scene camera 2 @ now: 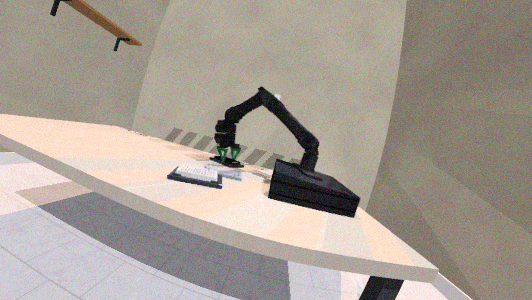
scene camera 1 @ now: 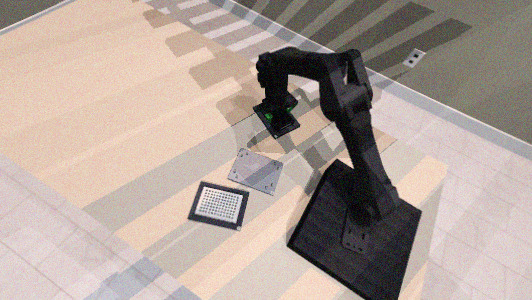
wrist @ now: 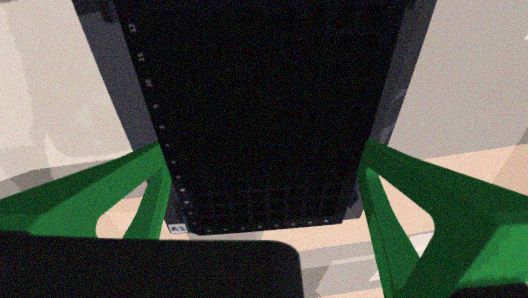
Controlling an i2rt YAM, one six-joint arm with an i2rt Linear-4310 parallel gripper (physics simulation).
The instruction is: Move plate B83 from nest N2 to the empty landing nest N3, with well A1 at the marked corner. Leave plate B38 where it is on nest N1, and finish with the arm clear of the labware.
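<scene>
The black plate B83 [scene camera 1: 286,123] [wrist: 265,100] lies flat in its dark nest N2 [wrist: 112,75], with the white A1 tag [wrist: 177,228] at the nest's near left corner in the wrist view. My gripper [scene camera 1: 279,113] [scene camera 2: 229,158] [wrist: 264,149] is low over it, its green fingertips against both long sides of the plate, shut on it. The grey landing nest N3 [scene camera 1: 255,172] [scene camera 2: 232,174] is empty, with small pins at its corners. The white plate B38 [scene camera 1: 218,205] [scene camera 2: 197,173] sits in the dark nest N1 [scene camera 1: 195,217]. Plate labels are not readable.
The black arm base [scene camera 1: 345,265] [scene camera 2: 310,192] stands to the right of the nests. The three nests stand in a row on the wooden table, N3 between the other two. A wall shelf [scene camera 2: 102,21] hangs far off at the upper left. Shadow stripes cross the table.
</scene>
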